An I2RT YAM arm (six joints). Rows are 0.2 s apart.
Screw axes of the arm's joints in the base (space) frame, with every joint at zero. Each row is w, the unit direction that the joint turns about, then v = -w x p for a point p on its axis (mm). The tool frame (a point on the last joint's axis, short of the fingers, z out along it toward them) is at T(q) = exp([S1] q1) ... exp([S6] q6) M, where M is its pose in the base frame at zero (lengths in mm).
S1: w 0 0 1 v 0.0 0.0 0.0
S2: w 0 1 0 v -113.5 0.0 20.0
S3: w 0 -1 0 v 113.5 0.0 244.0
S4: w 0 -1 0 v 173.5 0.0 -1.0
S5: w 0 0 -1 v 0.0 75.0 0.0
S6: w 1 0 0 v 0.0 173.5 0.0
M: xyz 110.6 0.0 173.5 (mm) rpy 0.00 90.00 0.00 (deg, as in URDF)
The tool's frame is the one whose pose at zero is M.
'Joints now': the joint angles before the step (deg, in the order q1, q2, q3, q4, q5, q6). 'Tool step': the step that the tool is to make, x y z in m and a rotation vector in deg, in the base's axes. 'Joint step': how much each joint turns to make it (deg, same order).
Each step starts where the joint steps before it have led.
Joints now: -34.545 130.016 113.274 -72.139 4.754 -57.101
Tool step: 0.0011 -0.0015 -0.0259 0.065 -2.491 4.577
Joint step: -0.211 0.003 -5.938 8.278 -1.661 -4.736
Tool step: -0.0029 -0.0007 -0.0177 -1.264 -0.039 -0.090
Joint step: -0.207 0.008 -4.115 4.889 1.005 -0.185
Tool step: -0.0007 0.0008 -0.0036 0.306 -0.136 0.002
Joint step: 0.007 -0.012 -0.856 0.778 -0.327 0.029
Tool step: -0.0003 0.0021 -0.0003 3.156 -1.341 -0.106
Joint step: -0.068 -0.011 -0.049 -0.682 -3.345 0.260
